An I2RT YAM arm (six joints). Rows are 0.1 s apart.
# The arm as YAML. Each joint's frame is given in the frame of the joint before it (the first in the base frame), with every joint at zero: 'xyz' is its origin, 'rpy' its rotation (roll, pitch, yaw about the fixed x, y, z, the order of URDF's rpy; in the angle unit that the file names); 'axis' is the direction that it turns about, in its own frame. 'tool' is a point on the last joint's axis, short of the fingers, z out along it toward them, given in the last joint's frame.
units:
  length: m
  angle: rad
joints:
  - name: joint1
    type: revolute
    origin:
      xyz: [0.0, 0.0, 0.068]
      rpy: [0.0, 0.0, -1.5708]
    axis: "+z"
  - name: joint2
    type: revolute
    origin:
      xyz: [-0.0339, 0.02, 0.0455]
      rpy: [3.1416, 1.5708, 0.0]
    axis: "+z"
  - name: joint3
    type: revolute
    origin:
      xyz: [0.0, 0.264, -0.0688]
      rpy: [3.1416, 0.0, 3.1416]
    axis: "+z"
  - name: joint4
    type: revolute
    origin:
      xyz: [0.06, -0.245, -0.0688]
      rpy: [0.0, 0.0, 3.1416]
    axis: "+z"
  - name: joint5
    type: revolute
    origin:
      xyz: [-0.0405, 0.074, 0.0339]
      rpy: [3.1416, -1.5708, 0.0]
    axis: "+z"
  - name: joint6
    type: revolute
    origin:
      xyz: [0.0, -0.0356, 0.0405]
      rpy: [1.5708, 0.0, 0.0]
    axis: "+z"
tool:
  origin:
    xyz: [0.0, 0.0, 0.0]
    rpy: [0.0, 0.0, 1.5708]
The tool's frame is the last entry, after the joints.
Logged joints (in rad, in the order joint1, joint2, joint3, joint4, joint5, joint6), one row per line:
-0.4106, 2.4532, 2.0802, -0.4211, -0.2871, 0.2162
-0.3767, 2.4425, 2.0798, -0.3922, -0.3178, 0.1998
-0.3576, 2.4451, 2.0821, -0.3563, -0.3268, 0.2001
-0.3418, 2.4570, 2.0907, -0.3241, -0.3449, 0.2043
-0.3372, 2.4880, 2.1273, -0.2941, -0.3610, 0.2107
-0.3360, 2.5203, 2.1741, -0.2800, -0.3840, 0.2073
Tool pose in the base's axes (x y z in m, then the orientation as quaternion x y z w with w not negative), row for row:
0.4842, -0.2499, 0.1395, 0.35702, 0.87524, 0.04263, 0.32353
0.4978, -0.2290, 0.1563, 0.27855, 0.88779, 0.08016, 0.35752
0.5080, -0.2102, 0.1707, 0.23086, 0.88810, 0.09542, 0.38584
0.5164, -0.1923, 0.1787, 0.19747, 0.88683, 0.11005, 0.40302
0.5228, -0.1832, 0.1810, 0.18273, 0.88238, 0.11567, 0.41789
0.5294, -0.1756, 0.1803, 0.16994, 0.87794, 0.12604, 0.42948
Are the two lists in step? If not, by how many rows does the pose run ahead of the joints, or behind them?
The pose runs 2 rows behind the joints: the pose in row i belongs to the joints in row i - 2.
